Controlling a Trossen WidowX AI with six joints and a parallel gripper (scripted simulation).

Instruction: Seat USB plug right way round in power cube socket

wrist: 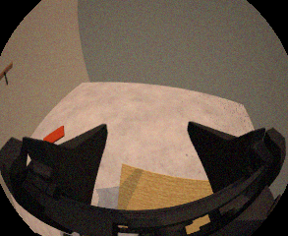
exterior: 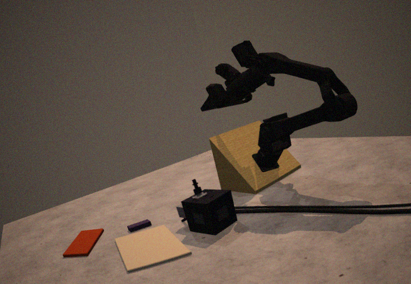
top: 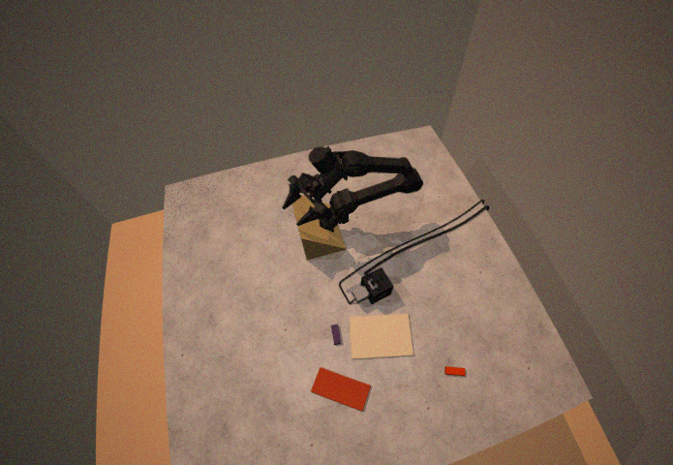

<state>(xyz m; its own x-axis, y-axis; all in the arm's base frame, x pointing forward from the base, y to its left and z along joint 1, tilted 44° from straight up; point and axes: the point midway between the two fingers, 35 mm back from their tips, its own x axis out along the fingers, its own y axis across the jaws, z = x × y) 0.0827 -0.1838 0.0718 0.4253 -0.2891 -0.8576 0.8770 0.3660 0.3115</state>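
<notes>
Right now the black USB plug is 20 cm ahead of my gripper tip, 23 cm to the left of it and 14 cm below it. Also, from my gripper tip: red plate: 49 cm ahead, 8 cm to the left, 23 cm below; purple block: 32 cm ahead, 9 cm to the left, 22 cm below; cream tile: 35 cm ahead, 23 cm to the left, 23 cm below.
</notes>
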